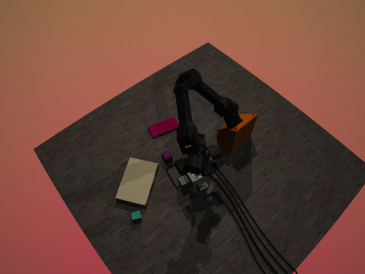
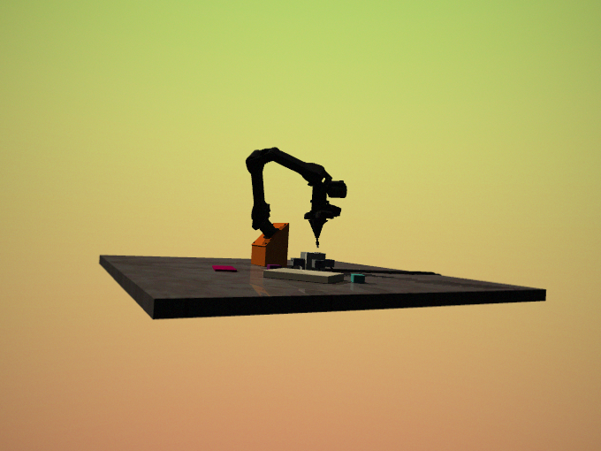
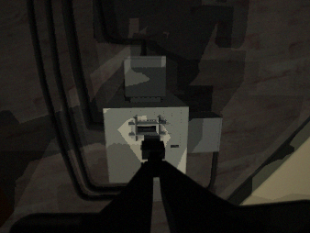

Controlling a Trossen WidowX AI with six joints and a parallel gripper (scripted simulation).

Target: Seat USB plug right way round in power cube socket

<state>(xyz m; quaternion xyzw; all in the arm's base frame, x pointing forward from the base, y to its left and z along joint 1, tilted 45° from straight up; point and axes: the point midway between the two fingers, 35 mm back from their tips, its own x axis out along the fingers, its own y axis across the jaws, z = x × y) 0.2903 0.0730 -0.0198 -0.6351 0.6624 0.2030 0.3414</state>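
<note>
The USB plug lies 20 mm below my gripper tip. The rest, counted from my gripper tip: purple cube (30 mm ahead, 190 mm to the right, 120 mm below); then beige slab (220 mm ahead, 170 mm to the right, 120 mm below); then teal cube (320 mm ahead, 30 mm to the right, 120 mm below).
</note>
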